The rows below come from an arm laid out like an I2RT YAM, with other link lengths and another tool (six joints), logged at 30 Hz.
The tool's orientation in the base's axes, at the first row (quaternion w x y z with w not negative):
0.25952 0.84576 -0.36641 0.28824
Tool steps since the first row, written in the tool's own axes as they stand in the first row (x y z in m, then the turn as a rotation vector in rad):
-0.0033 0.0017 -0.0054 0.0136 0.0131 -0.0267
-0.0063 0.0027 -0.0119 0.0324 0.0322 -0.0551
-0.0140 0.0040 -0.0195 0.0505 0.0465 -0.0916
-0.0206 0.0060 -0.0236 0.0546 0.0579 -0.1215
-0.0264 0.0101 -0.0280 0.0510 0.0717 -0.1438
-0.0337 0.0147 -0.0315 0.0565 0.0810 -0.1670
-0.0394 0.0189 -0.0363 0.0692 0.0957 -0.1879
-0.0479 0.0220 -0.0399 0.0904 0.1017 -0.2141
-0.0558 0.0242 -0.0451 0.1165 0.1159 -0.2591
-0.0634 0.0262 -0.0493 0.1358 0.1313 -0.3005
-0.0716 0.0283 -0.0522 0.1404 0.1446 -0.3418
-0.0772 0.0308 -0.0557 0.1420 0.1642 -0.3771
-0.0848 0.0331 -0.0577 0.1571 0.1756 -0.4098
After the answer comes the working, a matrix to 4 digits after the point.
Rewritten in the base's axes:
-0.0048 0.0040 0.0019 -0.0103 0.0031 0.0309
-0.0092 0.0091 0.0047 -0.0228 0.0014 0.0678
-0.0168 0.0169 0.0051 -0.0345 0.0081 0.1089
-0.0233 0.0215 0.0039 -0.0498 0.0188 0.1351
-0.0310 0.0246 0.0040 -0.0691 0.0267 0.1514
-0.0397 0.0276 0.0025 -0.0800 0.0337 0.1735
-0.0476 0.0308 0.0030 -0.0904 0.0325 0.2001
-0.0559 0.0353 0.0004 -0.0908 0.0360 0.2341
-0.0636 0.0411 -0.0008 -0.1004 0.0445 0.2865
-0.0707 0.0462 -0.0025 -0.1136 0.0532 0.3320
-0.0778 0.0507 -0.0056 -0.1335 0.0699 0.3671
-0.0839 0.0541 -0.0064 -0.1582 0.0804 0.3973
-0.0906 0.0576 -0.0096 -0.1682 0.0878 0.4330

The tool's axes in the first row as the columns of a matrix, in the base's axes (rounded; the answer above uses it unrounded):
0.5653 -0.7694 0.2974
-0.4702 -0.5968 -0.6502
0.6777 0.2278 -0.6991

